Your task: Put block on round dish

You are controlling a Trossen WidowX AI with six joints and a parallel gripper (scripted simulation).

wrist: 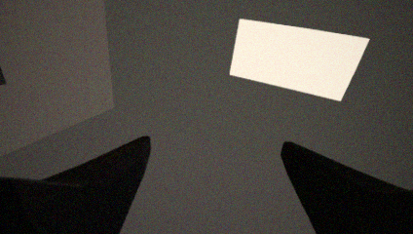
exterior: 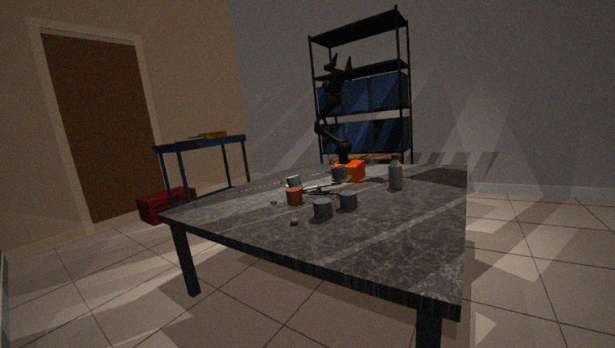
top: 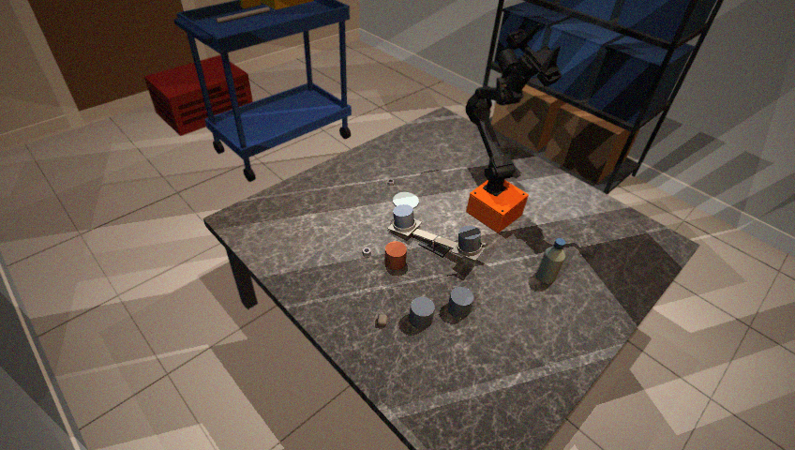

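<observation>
Now: gripper tip 660 mm above the green block, 280 mm short of it and 220 mm to the left of it. Also, from my gripper tip: blue-grey cup (590 mm below, 240 mm ahead, 50 mm to the left); then bottle (590 mm below, 270 mm to the left, 100 mm ahead); then pale round dish (700 mm below, 320 mm to the right, 160 mm ahead).
</observation>
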